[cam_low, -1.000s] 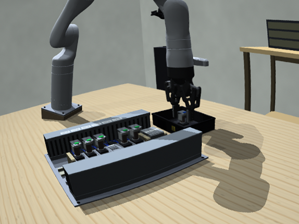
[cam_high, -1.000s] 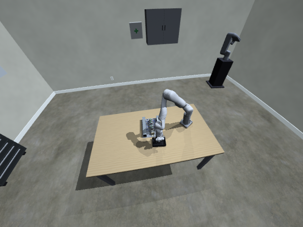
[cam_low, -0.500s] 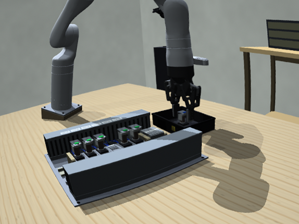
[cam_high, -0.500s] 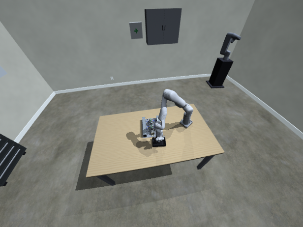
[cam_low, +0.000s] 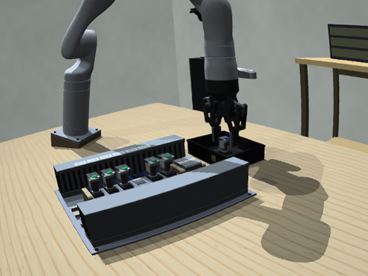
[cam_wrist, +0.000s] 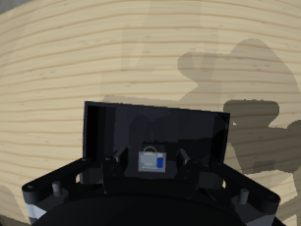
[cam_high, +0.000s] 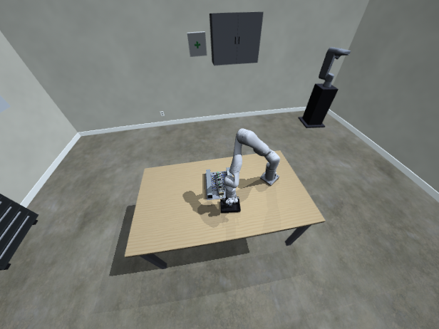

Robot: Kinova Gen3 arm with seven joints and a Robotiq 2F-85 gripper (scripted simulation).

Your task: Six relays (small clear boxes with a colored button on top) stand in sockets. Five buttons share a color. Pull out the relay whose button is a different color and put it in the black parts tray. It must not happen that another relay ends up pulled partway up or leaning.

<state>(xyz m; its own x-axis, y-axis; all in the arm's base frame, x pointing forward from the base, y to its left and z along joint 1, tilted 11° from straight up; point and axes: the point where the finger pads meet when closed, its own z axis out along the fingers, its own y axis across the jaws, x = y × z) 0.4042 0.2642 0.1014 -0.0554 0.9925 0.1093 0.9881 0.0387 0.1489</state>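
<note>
Right now the relay is 2 cm below my hand. From my hand the other things lie so: black parts tray 3 cm below.
</note>
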